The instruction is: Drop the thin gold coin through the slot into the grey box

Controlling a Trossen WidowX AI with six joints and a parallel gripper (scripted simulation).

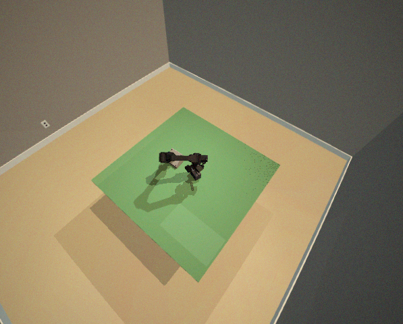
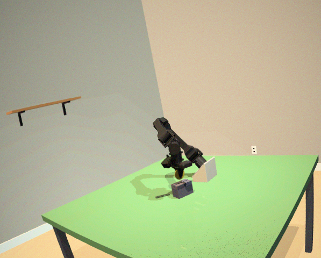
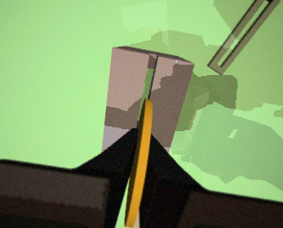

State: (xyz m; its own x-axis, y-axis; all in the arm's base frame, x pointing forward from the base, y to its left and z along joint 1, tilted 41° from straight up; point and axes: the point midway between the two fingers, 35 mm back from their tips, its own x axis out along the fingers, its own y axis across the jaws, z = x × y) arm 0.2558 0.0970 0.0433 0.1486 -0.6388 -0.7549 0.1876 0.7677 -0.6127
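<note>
Now: the gold coin 2 cm above my gripper tip.
</note>
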